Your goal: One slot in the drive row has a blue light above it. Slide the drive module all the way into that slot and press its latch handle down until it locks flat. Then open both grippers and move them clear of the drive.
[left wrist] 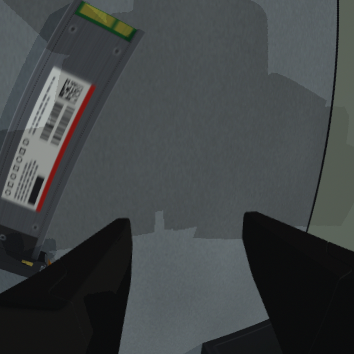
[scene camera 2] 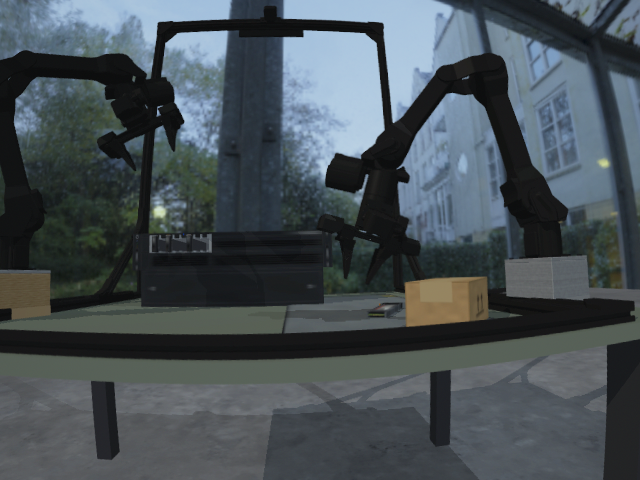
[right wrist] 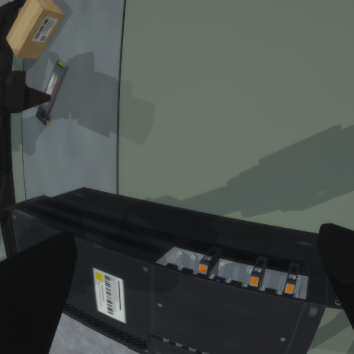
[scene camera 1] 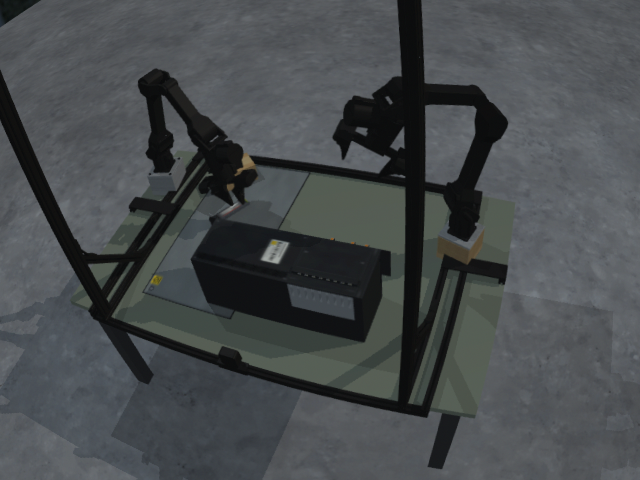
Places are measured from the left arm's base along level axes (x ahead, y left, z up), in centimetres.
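Pixels of known places: left gripper, between the fingertips: (left wrist: 187,227) (scene camera 2: 356,281) (right wrist: 45,98) (scene camera 1: 238,204); right gripper, between the fingertips: (scene camera 2: 154,160) (right wrist: 201,243) (scene camera 1: 360,167); left arm's base, origin of its link: (scene camera 2: 544,257) (scene camera 1: 164,166); right arm's base, origin of its link: (scene camera 2: 11,270) (scene camera 1: 462,230).
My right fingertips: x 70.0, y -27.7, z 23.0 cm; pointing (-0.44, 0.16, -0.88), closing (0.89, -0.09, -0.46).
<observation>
For each thing: its top centre in the pictures, then the offset to it from my right fingertips. Level surfaces: height alone.
- drive module, centre of its top: (left wrist: 50,161) (scene camera 2: 382,306) (right wrist: 50,93) (scene camera 1: 230,211) dx -43.1, dy +14.9, dz -30.5 cm
- black server chassis, centre of its top: (right wrist: 122,305) (scene camera 1: 282,254) (scene camera 2: 235,235) dx -17.3, dy -15.8, dz -14.2 cm
- cardboard box, centre of its top: (scene camera 2: 449,279) (right wrist: 22,24) (scene camera 1: 233,165) dx -45.7, dy +30.9, dz -25.5 cm
- mat, height of its surface: dz -31.5 cm
The drive module (scene camera 1: 231,210) (scene camera 2: 385,309) (left wrist: 65,125) (right wrist: 55,86) lies flat on the grey mat, red-edged label up. In the left wrist view its gold connector end is at the top and its latch end at lower left. My left gripper (scene camera 1: 237,203) (scene camera 2: 357,280) (left wrist: 187,227) is part-open and empty above the mat, beside the module. My right gripper (scene camera 1: 362,166) (scene camera 2: 154,159) (right wrist: 201,243) is wide open and empty, high up. The black server chassis (scene camera 1: 237,284) (scene camera 2: 232,281) (right wrist: 225,315) has a drive row with orange-tipped latches. A blue light (right wrist: 218,281) shows between the two leftmost latches.
A cardboard box (scene camera 1: 248,164) (scene camera 2: 439,304) (right wrist: 31,31) stands on the mat (scene camera 1: 175,268) (scene camera 2: 320,322) (right wrist: 90,165) near the module. Black frame posts (scene camera 1: 410,206) rise around the table, and black rails run along its edges.
</observation>
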